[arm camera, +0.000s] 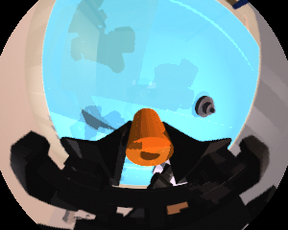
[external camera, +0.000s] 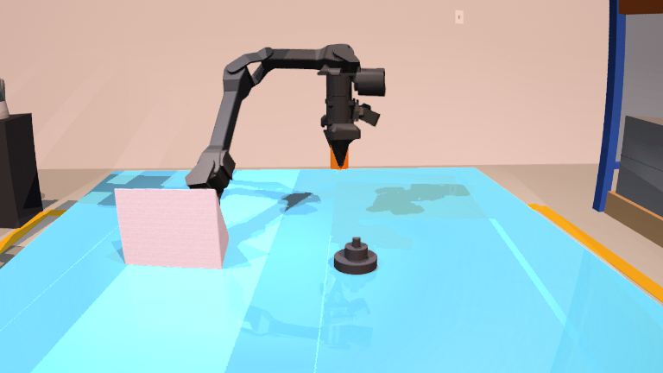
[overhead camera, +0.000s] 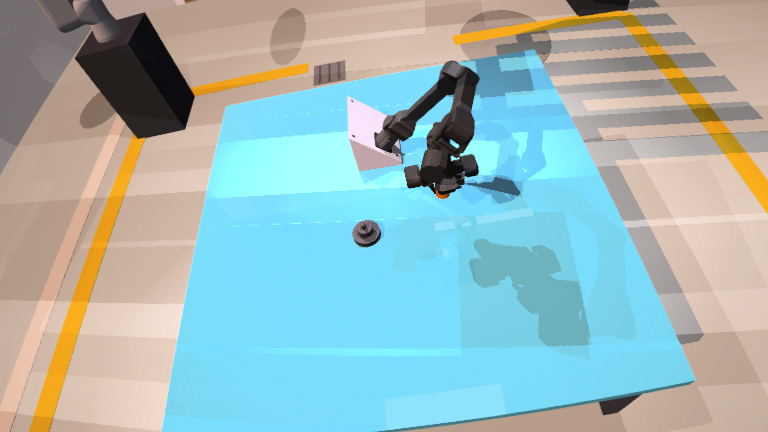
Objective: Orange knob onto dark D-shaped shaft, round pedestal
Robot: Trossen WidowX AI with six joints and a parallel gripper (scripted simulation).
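Right now my gripper tip is 240 mm to the left of the dark round pedestal and 110 mm above it. From my gripper tip the other things lie so: orange knob 20 mm above.
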